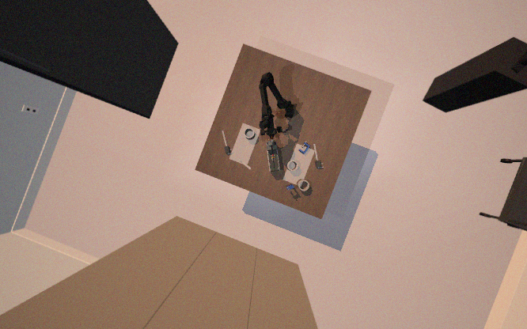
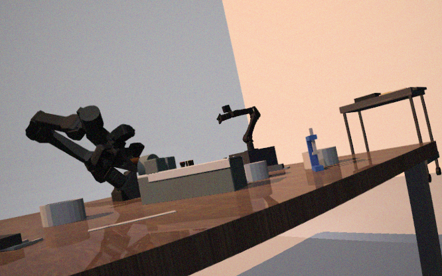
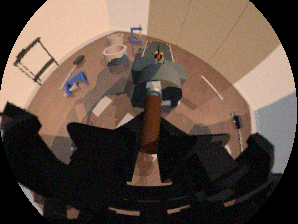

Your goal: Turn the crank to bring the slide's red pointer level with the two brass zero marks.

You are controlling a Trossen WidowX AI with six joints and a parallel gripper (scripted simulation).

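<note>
The red pointer is 120 mm ahead of my gripper tip, 80 mm to the left of it and 10 mm below it. Round my gripper tip: crank handle 30 mm above, 10 mm to the right, 10 mm behind; thin white rod 320 mm ahead, 120 mm to the right, 90 mm below.
</note>
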